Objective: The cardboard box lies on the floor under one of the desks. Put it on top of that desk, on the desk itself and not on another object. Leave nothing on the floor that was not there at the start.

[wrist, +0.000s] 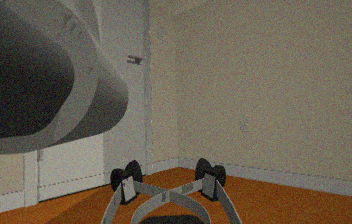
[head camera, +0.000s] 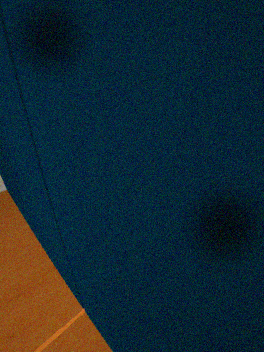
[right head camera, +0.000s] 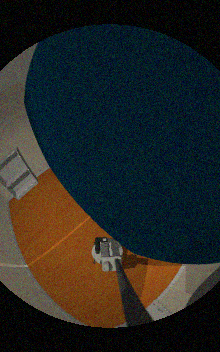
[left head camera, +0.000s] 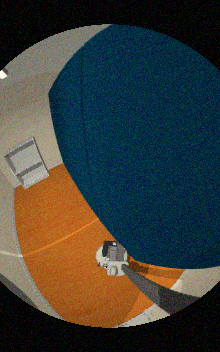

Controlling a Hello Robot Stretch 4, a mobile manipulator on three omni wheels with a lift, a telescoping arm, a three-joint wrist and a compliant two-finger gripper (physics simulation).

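Places are measured from the robot's base along level axes (x right, y ahead, z up), in millimetres.
Where they show: gripper, fingertip midpoint: [wrist: 168, 172] [right head camera: 97, 264] [left head camera: 101, 267].
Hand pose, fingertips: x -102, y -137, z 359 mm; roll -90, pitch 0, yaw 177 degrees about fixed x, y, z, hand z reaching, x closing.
Note:
After its pixels a point has its place.
My gripper [wrist: 168, 172] {z 359, x -102, y -137 mm} is open in the wrist view. Its two dark fingertips stand well apart with floor and wall visible between them, and nothing is held. The cardboard box and the desks do not show in these views. The gripper cannot be made out clearly in the head views.
A large dark blue upright surface [head camera: 140, 140] {z 1443, x 26, y 289 mm} [left head camera: 145, 140] {z 1434, x 0, y 317 mm} [right head camera: 125, 135] {z 1475, x 102, y 203 mm} stands close, beside the robot's base [left head camera: 112, 259] [right head camera: 107, 252]. A grey-white shelf unit [left head camera: 30, 169] {z 240, x -2173, y 1355 mm} [right head camera: 20, 179] {z 241, x -2154, y 1371 mm} is at the left wall. The wrist view shows a white door [wrist: 120, 145] {z 236, x 172, y -1529 mm} and a beige wall [wrist: 280, 90] {z 590, x -916, y -1264 mm}.

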